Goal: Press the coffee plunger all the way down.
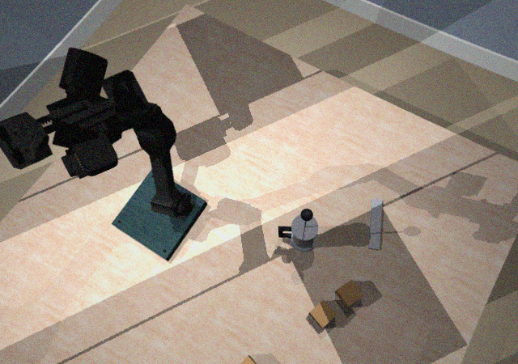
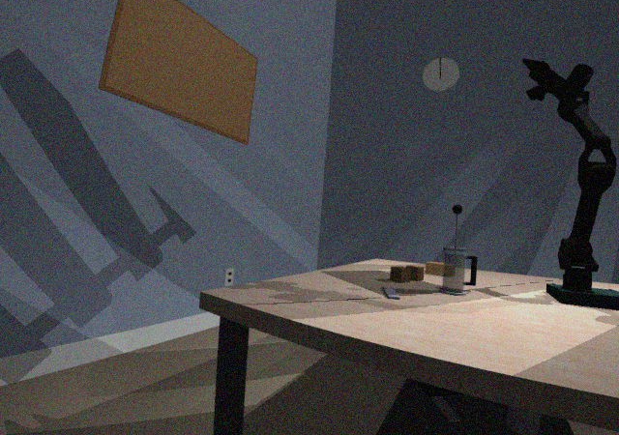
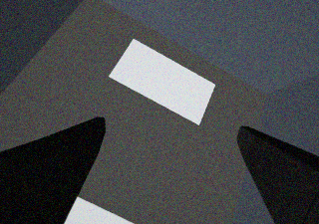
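My gripper tip is now 240 mm short of the glass coffee press, 140 mm to the right of it and 690 mm above it.
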